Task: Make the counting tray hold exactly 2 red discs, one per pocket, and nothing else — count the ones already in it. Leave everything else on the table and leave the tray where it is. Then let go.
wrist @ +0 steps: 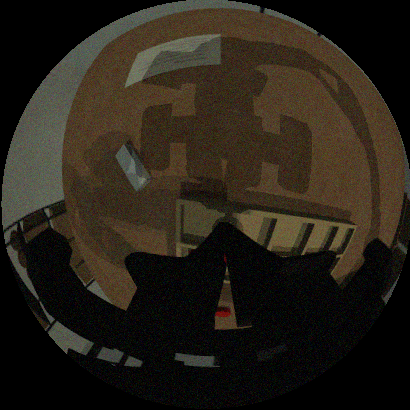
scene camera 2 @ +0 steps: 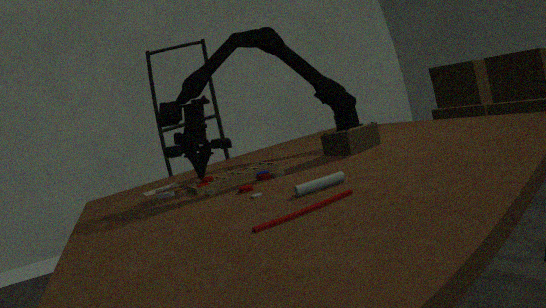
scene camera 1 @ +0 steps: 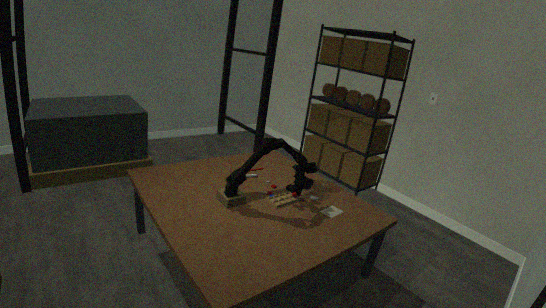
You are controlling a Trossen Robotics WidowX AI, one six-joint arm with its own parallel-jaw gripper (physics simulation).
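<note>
The tan counting tray [scene camera 1: 284,200] [scene camera 2: 241,177] [wrist: 285,233] lies in the middle of the table. Two red discs [scene camera 2: 208,179] [scene camera 2: 201,184] sit at the tray's end farthest from the arm's base; one of them shows in scene camera 1 [scene camera 1: 294,194]. My gripper [scene camera 1: 295,192] [scene camera 2: 201,176] [wrist: 222,226] is shut with nothing between the fingers. It points straight down with its tip right at these discs. In the wrist view only slivers of red [wrist: 221,311] show between the fingers. Another red disc [scene camera 1: 273,186] [scene camera 2: 245,189] lies on the table beside the tray.
A red disc [scene camera 2: 264,176] and a blue disc [scene camera 1: 270,195] [scene camera 2: 262,172] lie by the tray's other end. A white cylinder [scene camera 1: 251,175] [scene camera 2: 319,183], a red rod [scene camera 1: 256,168] [scene camera 2: 302,211], a small white disc [scene camera 2: 256,195], a grey block [scene camera 1: 314,198] [wrist: 132,166] and a paper sheet [scene camera 1: 331,211] [wrist: 176,57] lie around.
</note>
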